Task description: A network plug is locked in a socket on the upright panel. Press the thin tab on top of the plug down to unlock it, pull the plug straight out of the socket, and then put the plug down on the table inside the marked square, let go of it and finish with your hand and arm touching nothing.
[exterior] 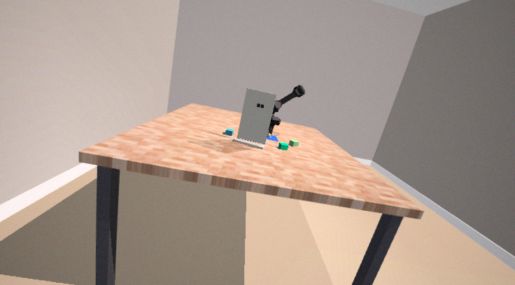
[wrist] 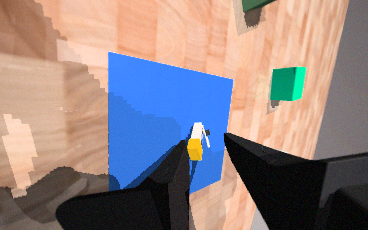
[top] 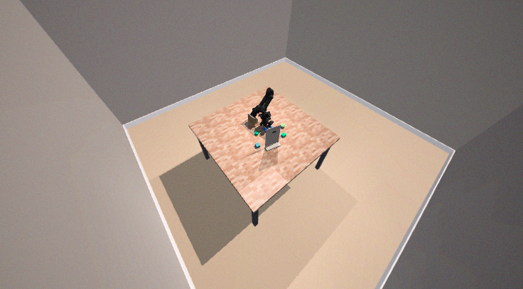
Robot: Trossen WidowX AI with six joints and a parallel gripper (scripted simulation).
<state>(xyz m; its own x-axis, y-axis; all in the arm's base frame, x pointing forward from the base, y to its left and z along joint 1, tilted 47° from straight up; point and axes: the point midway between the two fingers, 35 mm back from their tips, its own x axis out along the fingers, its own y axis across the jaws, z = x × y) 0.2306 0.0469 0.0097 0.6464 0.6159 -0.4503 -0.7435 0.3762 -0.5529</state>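
Now: the blue marked square 10 mm behind my gripper tip and 20 mm below it.
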